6 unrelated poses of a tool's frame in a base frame.
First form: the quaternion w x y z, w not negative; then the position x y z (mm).
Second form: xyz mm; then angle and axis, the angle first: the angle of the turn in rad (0 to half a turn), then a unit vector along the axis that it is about. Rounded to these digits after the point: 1 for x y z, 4 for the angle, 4 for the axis.
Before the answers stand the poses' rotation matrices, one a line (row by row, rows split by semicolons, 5 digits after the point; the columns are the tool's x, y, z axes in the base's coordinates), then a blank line. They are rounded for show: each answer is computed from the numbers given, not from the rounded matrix.
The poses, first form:
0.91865 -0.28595 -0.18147 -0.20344 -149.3 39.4 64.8
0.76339 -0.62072 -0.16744 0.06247 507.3 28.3 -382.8
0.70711 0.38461 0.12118 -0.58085 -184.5 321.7 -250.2
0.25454 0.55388 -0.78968 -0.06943 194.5 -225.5 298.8
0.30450 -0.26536 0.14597 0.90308 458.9 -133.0 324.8
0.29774 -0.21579 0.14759 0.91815 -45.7 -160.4 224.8
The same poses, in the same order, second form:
0.85136 0.47756 -0.21707; -0.27000 0.75369 0.59921; 0.44976 -0.45154 0.77060
0.93612 0.11249 -0.33320; 0.30325 0.22161 0.92679; 0.17809 -0.96863 0.17334
0.29586 0.91466 -0.27543; -0.72824 0.02938 -0.68470; -0.61818 0.40315 0.67478
-0.25684 -0.83944 -0.47893; -0.91013 0.37679 -0.17232; 0.32510 0.39163 -0.86078
-0.67373 -0.62745 -0.39039; 0.47251 -0.77194 0.42525; -0.56818 0.10204 0.81655
-0.72957 -0.61044 -0.30837; 0.48304 -0.77914 0.39952; -0.48414 0.14252 0.86330

-149.3 39.4 64.8 0.8123 -0.7238 -0.4593 -0.5149
507.3 28.3 -382.8 1.4045 -0.9610 -0.2592 0.0967
-184.5 321.7 -250.2 1.5708 0.5439 0.1714 -0.8214
194.5 -225.5 298.8 2.6268 0.5727 -0.8166 -0.0718
458.9 -133.0 324.8 2.5228 -0.2786 0.1532 0.9481
-45.7 -160.4 224.8 2.5369 -0.2260 0.1546 0.9618

